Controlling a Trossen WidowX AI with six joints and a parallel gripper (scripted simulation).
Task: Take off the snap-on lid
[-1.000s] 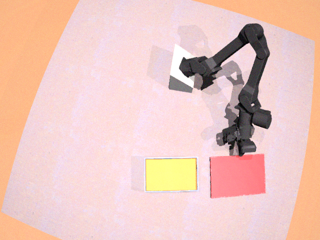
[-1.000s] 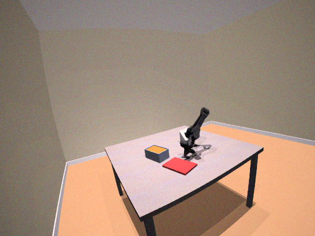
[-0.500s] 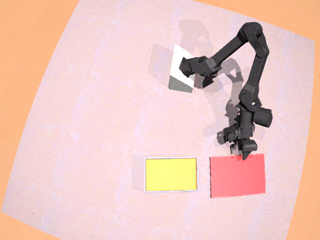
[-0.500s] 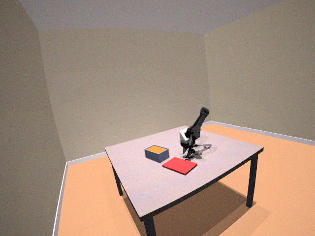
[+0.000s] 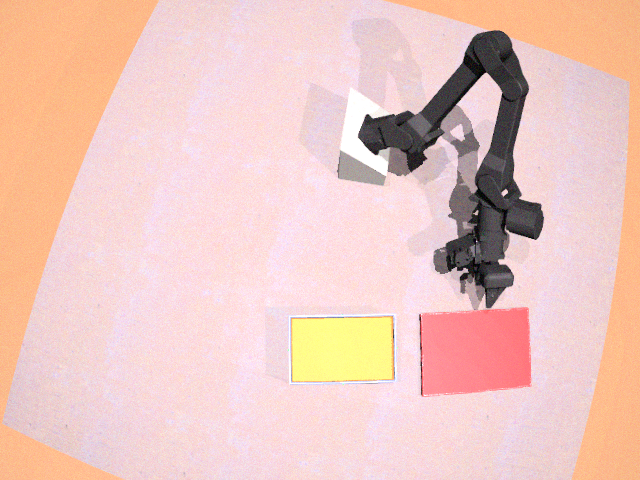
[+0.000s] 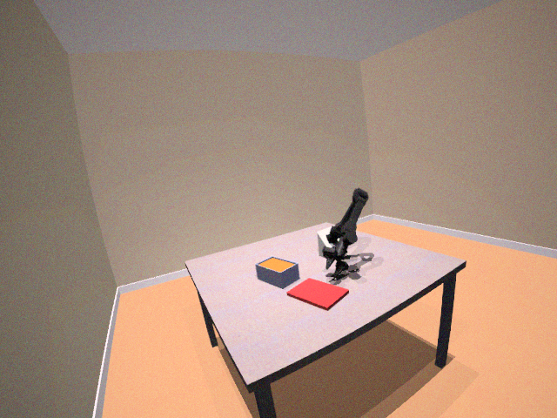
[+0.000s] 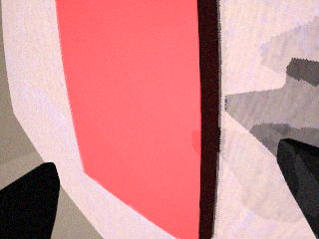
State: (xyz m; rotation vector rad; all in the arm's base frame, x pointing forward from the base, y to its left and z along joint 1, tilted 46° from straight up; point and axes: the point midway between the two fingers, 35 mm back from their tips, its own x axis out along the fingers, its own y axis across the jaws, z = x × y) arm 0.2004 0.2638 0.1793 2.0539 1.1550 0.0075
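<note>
My gripper tip is 100 mm short of the red lid, 50 mm above it and 40 mm to the right of it. Round my gripper tip: storage box: 240 mm to the right, 190 mm ahead, 20 mm below.
</note>
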